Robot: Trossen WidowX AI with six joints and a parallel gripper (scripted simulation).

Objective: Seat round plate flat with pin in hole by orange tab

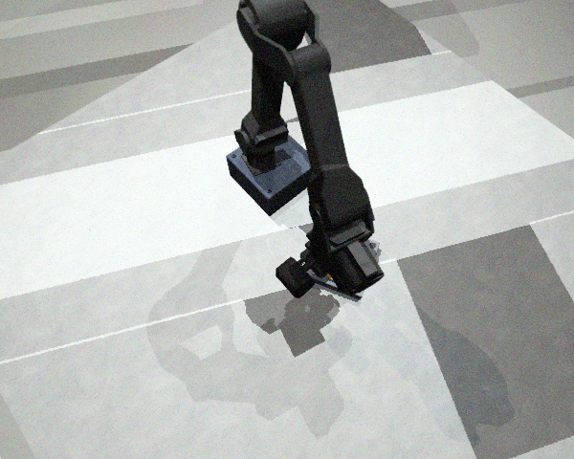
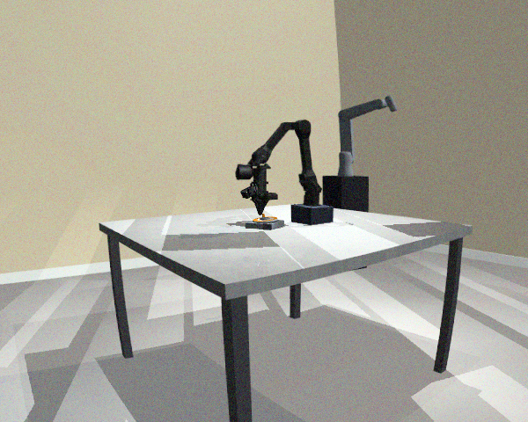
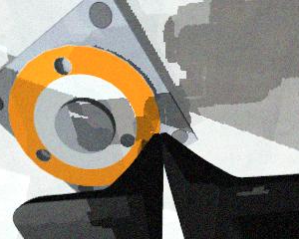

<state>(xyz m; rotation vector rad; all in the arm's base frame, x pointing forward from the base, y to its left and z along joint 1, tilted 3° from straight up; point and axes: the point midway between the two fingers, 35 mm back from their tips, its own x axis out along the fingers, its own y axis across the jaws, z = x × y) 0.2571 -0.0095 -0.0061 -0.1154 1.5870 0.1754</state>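
My gripper tip is 30 mm to the right of the round plate, 10 mm past it and 10 mm above it. Round my gripper tip: grey square base 50 mm to the left, 20 mm below.
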